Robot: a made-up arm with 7 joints.
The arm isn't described. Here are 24 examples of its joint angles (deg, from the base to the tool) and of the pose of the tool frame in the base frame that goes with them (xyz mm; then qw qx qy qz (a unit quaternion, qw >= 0)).
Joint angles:
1: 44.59 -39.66 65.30 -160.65 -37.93 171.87 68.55
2: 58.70 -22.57 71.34 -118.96 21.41 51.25 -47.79
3: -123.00 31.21 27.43 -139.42 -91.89 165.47 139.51
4: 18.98 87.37 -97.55 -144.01 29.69 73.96 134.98
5: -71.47 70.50 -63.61 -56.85 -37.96 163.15 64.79
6: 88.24 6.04 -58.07 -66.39 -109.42 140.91 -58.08
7: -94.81 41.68 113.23 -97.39 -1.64 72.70 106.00
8: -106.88 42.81 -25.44 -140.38 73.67 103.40 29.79
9: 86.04 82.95 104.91 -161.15 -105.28 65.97 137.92
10: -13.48 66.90 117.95 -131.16 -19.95 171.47 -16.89
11: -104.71 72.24 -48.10 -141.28 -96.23 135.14 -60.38
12: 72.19 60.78 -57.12 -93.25 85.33 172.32 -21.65
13: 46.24 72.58 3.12 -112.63 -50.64 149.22 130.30
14: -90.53 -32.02 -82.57 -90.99 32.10 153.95 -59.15
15: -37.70 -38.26 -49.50 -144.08 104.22 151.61 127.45
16: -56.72 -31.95 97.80 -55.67 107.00 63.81 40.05
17: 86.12 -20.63 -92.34 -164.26 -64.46 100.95 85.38
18: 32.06 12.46 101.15 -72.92 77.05 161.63 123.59
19: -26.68 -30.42 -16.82 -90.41 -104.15 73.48 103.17
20: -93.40 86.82 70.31 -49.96 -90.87 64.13 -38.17
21: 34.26 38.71 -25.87 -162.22 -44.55 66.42 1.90
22: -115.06 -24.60 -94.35 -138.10 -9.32 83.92 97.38
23: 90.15 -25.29 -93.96 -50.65 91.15 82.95 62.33
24: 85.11 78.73 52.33 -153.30 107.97 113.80 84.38
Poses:
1: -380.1 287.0 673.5 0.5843 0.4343 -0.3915 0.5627
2: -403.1 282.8 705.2 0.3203 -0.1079 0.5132 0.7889
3: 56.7 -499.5 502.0 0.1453 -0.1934 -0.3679 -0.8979
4: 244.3 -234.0 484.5 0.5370 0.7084 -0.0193 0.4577
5: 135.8 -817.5 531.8 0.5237 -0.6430 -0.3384 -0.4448
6: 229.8 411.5 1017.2 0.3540 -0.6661 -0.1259 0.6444
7: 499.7 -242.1 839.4 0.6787 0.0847 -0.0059 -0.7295
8: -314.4 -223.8 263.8 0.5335 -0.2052 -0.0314 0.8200
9: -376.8 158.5 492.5 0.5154 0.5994 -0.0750 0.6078
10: 408.3 398.2 782.7 0.2498 0.8649 -0.0746 0.4289
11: -256.8 -233.9 77.0 0.5690 0.7806 0.2481 -0.0724
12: 506.9 350.3 563.7 0.7309 0.2651 -0.6273 -0.0449
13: 359.2 577.2 68.9 0.8970 -0.0954 -0.3494 -0.2534
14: -413.3 450.6 921.2 0.1750 -0.6965 -0.4490 -0.5316
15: -203.8 -124.9 580.2 0.7497 -0.3799 -0.3676 0.3982
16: 89.0 692.4 951.2 0.7659 0.5336 0.3369 0.1230
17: 337.8 -40.4 484.0 0.9098 -0.2872 -0.1644 -0.2504
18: -75.8 488.1 951.5 0.6274 0.0029 0.5888 -0.5095
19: 27.0 -83.2 1167.7 0.1138 0.6738 0.5625 0.4654
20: 282.0 -825.0 280.1 0.9203 0.2693 0.1075 -0.2626
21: 280.5 39.5 258.5 0.6001 -0.3870 0.6988 0.0428
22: -301.0 403.3 550.7 0.7981 -0.1244 -0.2358 0.5403
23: 369.5 -358.3 1041.5 0.3699 0.8507 0.0997 -0.3599
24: -193.6 158.0 182.4 0.4715 -0.8054 -0.0115 -0.3589
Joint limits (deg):
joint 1: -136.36..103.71
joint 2: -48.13..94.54
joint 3: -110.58..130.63
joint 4: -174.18..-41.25
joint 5: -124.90..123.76
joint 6: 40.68..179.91
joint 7: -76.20..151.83
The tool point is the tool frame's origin. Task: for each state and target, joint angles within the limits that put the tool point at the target. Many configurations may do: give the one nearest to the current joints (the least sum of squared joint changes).
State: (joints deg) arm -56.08 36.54 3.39 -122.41 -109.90 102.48 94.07
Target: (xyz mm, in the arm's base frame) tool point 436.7 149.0 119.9
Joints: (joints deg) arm -23.02 63.87 20.16 -140.30 -113.90 105.05 92.01
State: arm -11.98 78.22 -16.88 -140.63 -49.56 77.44 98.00
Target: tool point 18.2 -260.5 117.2
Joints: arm -27.41 81.77 -38.14 -157.00 -44.91 71.05 96.75
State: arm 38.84 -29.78 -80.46 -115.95 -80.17 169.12 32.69
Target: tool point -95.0 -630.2 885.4
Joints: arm 44.90 -48.13 -99.59 -87.81 -59.75 153.77 34.29
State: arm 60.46 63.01 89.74 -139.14 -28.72 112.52 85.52
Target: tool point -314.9 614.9 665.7
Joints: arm 57.93 56.82 97.50 -119.51 -31.28 117.43 84.63
